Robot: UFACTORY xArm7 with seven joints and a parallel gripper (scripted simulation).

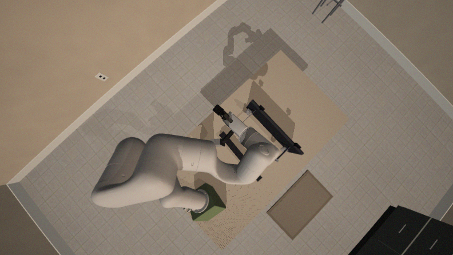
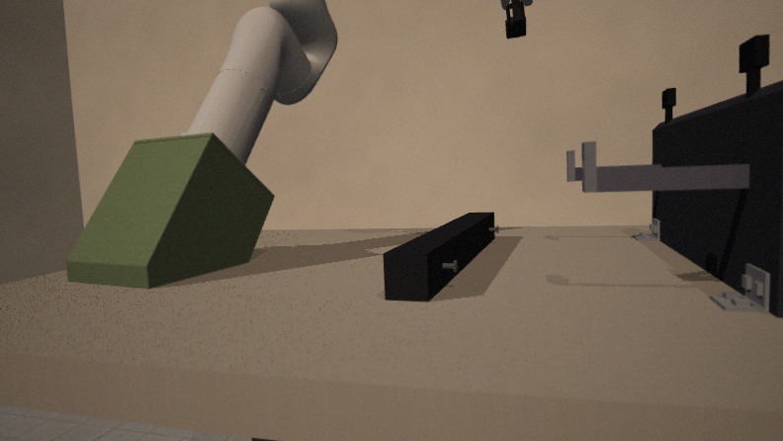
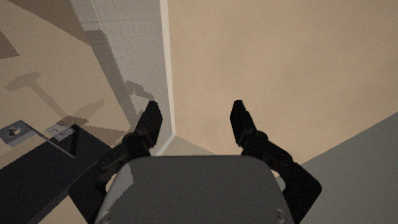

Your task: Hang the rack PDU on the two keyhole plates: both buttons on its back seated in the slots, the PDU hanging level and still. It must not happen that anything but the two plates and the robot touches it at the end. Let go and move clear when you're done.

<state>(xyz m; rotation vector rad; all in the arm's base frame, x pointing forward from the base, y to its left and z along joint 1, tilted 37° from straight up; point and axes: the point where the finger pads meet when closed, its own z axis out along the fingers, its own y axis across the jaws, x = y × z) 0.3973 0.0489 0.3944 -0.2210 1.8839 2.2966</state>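
Right now my hand is 360 mm above the rack PDU, 260 mm to the left of it and 40 mm past it. The rest, counted from my hand: black upright panel 300 mm below, 260 mm to the right, 220 mm ahead.
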